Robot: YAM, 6 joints.
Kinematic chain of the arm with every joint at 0, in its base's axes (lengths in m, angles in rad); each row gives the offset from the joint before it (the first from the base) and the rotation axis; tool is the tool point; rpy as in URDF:
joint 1: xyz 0 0 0.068 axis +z
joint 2: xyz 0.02 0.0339 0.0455 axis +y
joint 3: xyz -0.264 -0.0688 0 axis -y
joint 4: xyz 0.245 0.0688 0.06 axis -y
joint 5: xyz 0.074 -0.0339 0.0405 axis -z
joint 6: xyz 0.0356 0 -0.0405 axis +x
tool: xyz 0 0 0 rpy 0 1.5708 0
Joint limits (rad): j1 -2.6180..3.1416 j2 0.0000..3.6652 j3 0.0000..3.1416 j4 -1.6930..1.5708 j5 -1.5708..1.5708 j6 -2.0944..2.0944
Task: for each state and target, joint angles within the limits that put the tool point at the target. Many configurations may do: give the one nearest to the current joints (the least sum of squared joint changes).
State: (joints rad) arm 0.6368 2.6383 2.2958 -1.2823 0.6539 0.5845
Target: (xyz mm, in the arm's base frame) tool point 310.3 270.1 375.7
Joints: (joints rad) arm 0.7694 2.0984 2.3897 -1.4547 0.6606 0.5845
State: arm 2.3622 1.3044 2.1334 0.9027 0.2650 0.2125
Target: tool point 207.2 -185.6 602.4
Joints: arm 2.3733 0.7525 2.1356 1.2071 0.3003 0.2125
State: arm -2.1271 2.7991 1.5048 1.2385 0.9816 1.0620
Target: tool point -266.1 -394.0 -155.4
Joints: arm -2.1066 3.1692 1.7616 1.0955 0.8905 1.0620
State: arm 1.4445 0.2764 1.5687 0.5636 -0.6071 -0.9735
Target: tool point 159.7 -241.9 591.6
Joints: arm 2.2079 0.5300 1.9956 0.5719 -0.4510 -0.9735
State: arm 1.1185 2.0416 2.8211 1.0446 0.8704 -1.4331
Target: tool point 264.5 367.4 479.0
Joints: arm 1.0128 2.4349 2.6052 1.4041 0.9936 -1.4331
